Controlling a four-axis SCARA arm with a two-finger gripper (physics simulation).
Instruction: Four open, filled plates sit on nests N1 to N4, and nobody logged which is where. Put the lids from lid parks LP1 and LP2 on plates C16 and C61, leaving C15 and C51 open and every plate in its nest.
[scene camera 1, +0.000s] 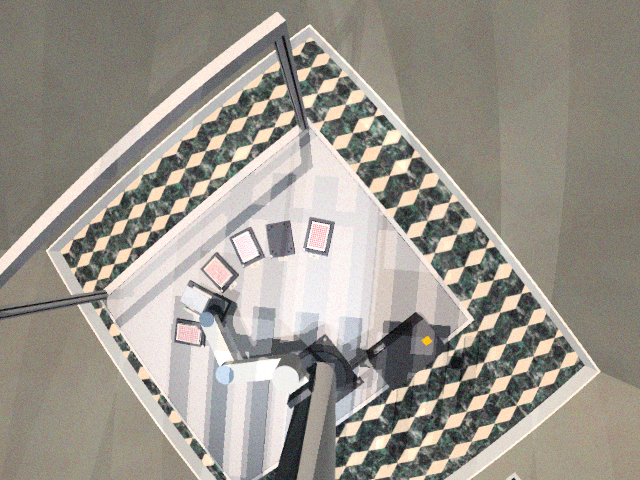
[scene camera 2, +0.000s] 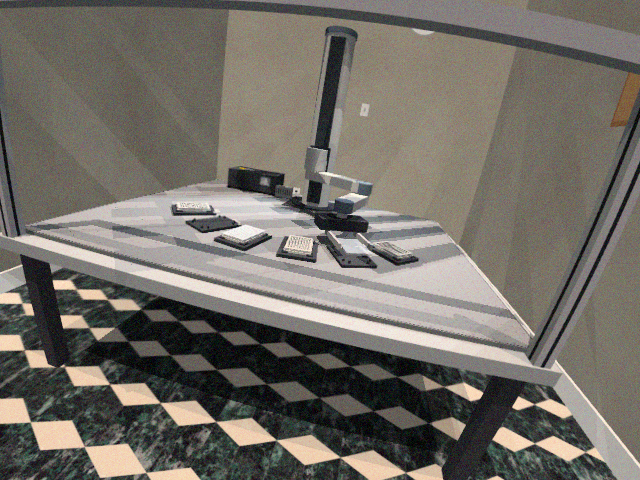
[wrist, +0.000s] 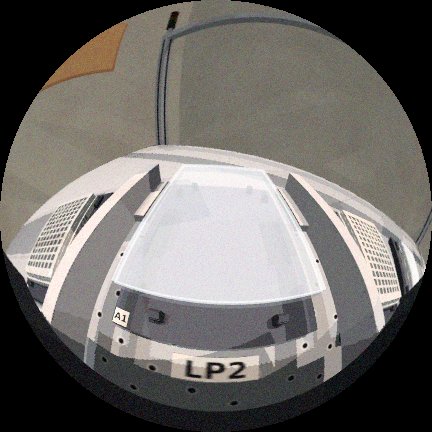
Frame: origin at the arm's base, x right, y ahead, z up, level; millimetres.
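Seen in the pictures: gripper, fingertip midpoint: (scene camera 1: 189, 297) (scene camera 2: 355, 247) (wrist: 223, 175); arm's base, link origin: (scene camera 1: 320, 375) (scene camera 2: 314, 207).
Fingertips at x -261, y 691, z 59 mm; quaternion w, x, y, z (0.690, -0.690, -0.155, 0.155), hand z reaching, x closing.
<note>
Pixels of each thing's top centre, then the offset from my fingertips to it. "*": a spot on its surface instead.
- clear lid, top centre: (wrist: 223, 196) (scene camera 2: 352, 245) (scene camera 1: 194, 299) dy -21, dx +10, dz -4 mm
- dark park nest LP2, top centre: (wrist: 221, 222) (scene camera 2: 351, 251) (scene camera 1: 196, 298) dy -21, dx +10, dz -26 mm
- further plate, top centre: (scene camera 2: 244, 231) (scene camera 1: 245, 246) dy +22, dx +370, dz -18 mm
- dark nest, top centre: (scene camera 2: 214, 219) (scene camera 1: 279, 239) dy -52, dx +522, dz -26 mm
- open plate, top centre: (scene camera 2: 193, 205) (scene camera 1: 318, 236) dy -158, dx +676, dz -20 mm
- black box, surface spot: (scene camera 2: 255, 179) * dy -727, dx +637, dz +30 mm
My gripper (scene camera 1: 195, 297) (scene camera 2: 348, 242) (wrist: 223, 175) is shut on a clear lid (scene camera 2: 353, 246) (wrist: 220, 245), its fingers at the lid's two long sides. The lid is level, a little above the dark park nest LP2 (scene camera 2: 361, 264) (wrist: 215, 332), whose pegs show. Open plates with dotted wells flank it: one (scene camera 1: 189, 332) (scene camera 2: 395, 250) (wrist: 60, 240) and another (scene camera 1: 219, 271) (scene camera 2: 298, 245) (wrist: 372, 255). A further plate (scene camera 1: 247, 246) (scene camera 2: 242, 234) has a smooth whitish cover. A dark nest (scene camera 1: 280, 238) (scene camera 2: 211, 223) is empty. An open plate (scene camera 1: 319, 236) (scene camera 2: 192, 206) sits at the arc's far end. Plate codes are unreadable.
The arm's column (scene camera 1: 317, 413) (scene camera 2: 330, 93) stands behind the arc of nests. A black box (scene camera 2: 255, 179) with a yellow mark is at the table's back. A frame post (scene camera 1: 292, 82) (scene camera 2: 584, 248) rises at a table corner.
</note>
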